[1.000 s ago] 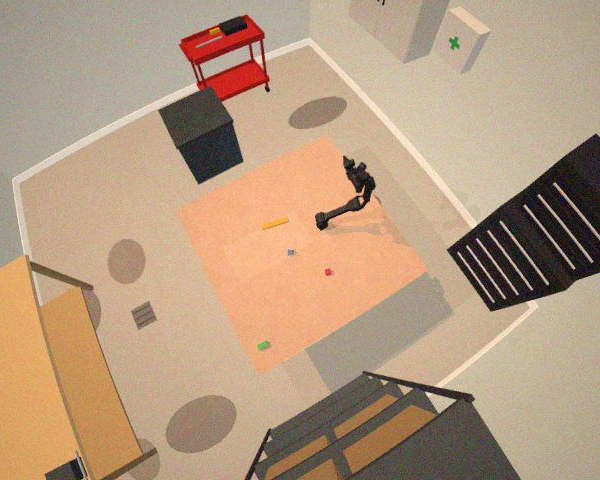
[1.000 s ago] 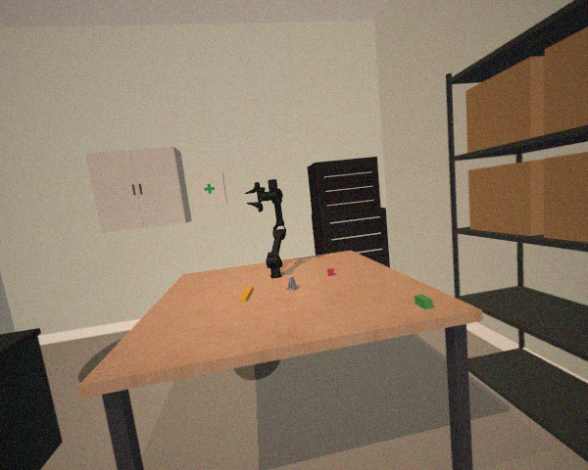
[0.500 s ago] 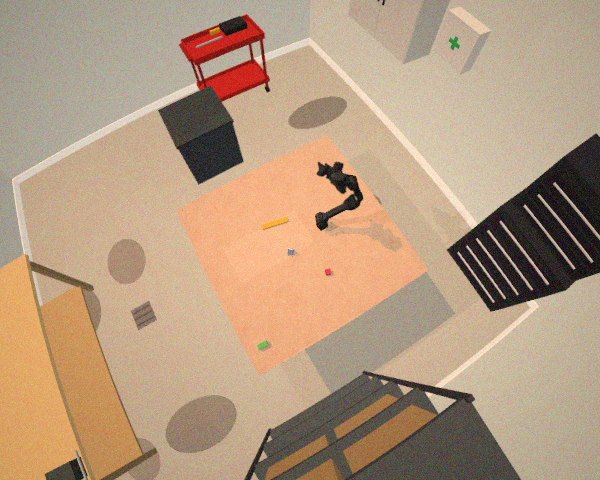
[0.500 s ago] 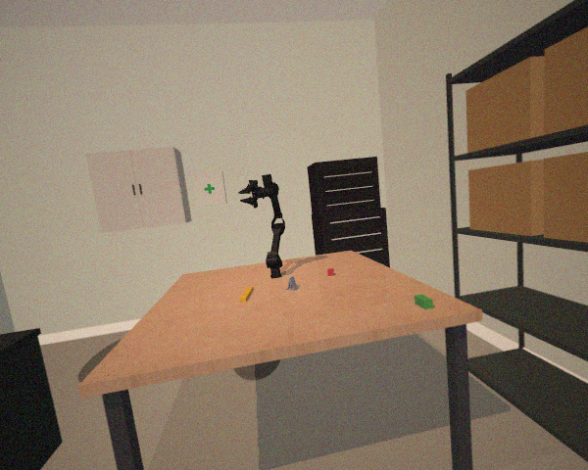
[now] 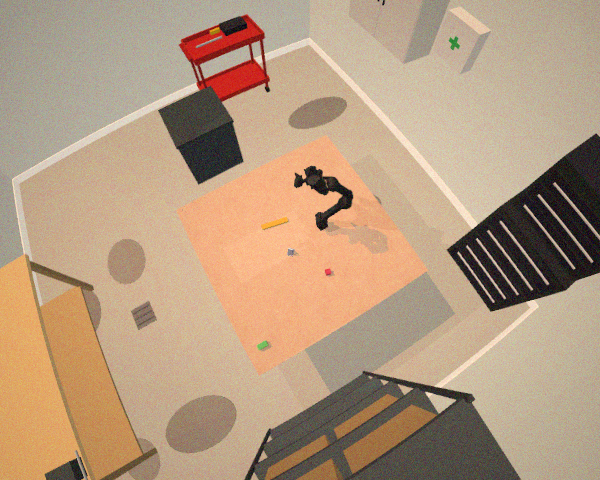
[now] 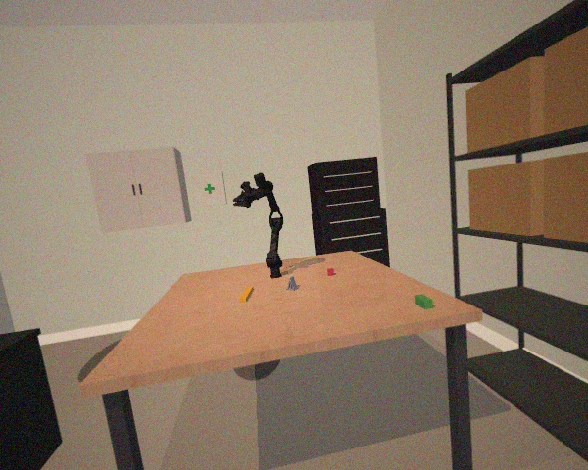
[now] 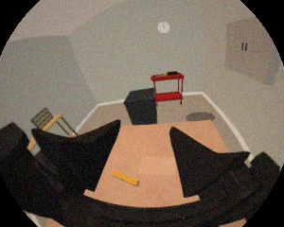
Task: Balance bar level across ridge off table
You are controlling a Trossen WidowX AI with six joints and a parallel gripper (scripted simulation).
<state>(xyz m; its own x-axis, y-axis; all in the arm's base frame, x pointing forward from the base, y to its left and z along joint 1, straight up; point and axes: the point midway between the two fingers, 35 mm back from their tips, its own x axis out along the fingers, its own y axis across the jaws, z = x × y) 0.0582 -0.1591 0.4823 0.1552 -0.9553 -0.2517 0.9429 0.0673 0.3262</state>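
The yellow bar is 21 cm ahead of my gripper tip, 2 cm to the left of it and 47 cm below it. Also, from my gripper tip: green block (68 cm ahead, 69 cm to the left, 46 cm below); then red block (8 cm ahead, 50 cm to the left, 46 cm below).
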